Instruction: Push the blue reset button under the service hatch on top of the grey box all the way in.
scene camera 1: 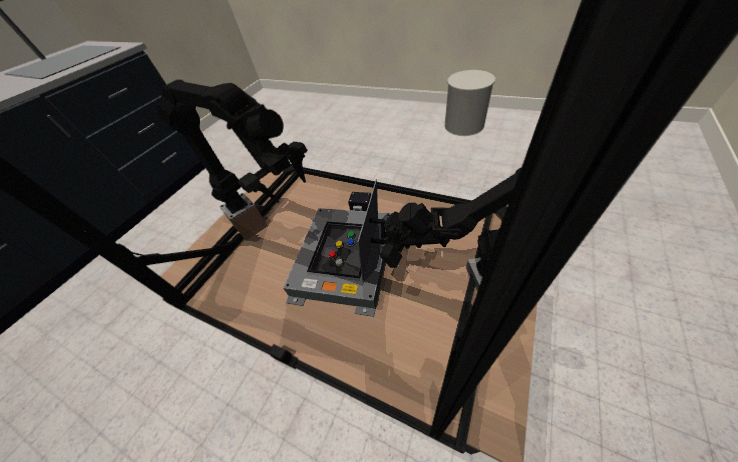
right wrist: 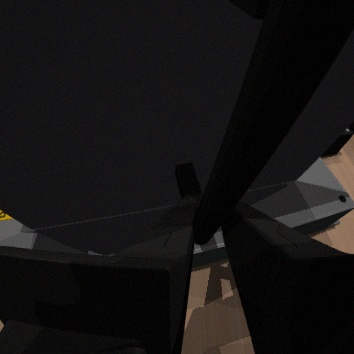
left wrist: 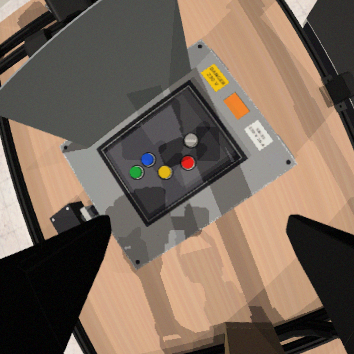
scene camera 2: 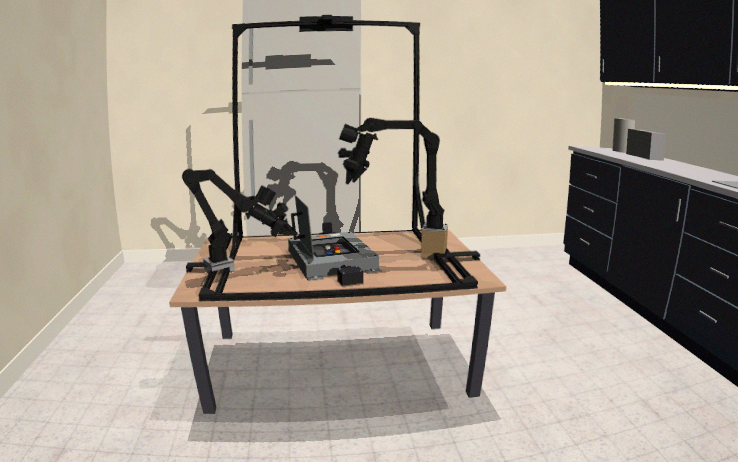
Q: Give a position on a service hatch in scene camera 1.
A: At 366, 239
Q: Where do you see a service hatch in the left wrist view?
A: At 95, 71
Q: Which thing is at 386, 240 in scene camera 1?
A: My right gripper.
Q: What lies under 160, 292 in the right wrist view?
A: My right gripper.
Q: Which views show my left gripper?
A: Scene camera 1, the left wrist view and scene camera 2 only.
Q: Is my left gripper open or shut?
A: Open.
